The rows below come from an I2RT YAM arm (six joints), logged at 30 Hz.
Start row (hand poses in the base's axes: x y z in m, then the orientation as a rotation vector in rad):
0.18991 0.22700 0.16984 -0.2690 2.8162 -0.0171
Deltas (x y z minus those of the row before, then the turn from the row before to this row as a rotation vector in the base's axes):
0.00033 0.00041 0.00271 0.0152 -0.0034 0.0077
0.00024 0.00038 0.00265 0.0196 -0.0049 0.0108
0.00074 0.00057 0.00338 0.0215 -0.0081 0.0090
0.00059 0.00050 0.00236 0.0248 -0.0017 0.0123
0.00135 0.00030 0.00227 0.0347 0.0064 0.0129
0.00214 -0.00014 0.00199 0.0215 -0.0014 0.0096
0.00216 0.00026 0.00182 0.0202 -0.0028 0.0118
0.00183 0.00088 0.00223 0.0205 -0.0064 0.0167
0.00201 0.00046 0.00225 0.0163 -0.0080 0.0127
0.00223 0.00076 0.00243 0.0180 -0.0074 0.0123
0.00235 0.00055 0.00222 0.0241 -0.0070 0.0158
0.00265 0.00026 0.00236 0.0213 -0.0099 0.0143
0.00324 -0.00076 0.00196 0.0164 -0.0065 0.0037
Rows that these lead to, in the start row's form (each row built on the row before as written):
0.19024 0.22741 0.17255 -0.2760 2.8107 0.0056
0.19048 0.22779 0.17520 -0.2862 2.8027 0.0348
0.19122 0.22836 0.17858 -0.2932 2.7913 0.0657
0.19181 0.22886 0.18094 -0.3042 2.7850 0.1029
0.19316 0.22916 0.18321 -0.3137 2.7847 0.1554
0.19530 0.22902 0.18520 -0.3218 2.7786 0.1872
0.19746 0.22928 0.18702 -0.3332 2.7707 0.2174
0.19929 0.23016 0.18925 -0.3513 2.7583 0.2483
0.20130 0.23062 0.19150 -0.3649 2.7454 0.2718
0.20353 0.23138 0.19393 -0.3774 2.7325 0.2976
0.20588 0.23193 0.19615 -0.3929 2.7177 0.3325
0.20853 0.23219 0.19851 -0.4071 2.7006 0.3622
0.21177 0.23143 0.20047 -0.4079 2.6891 0.3832

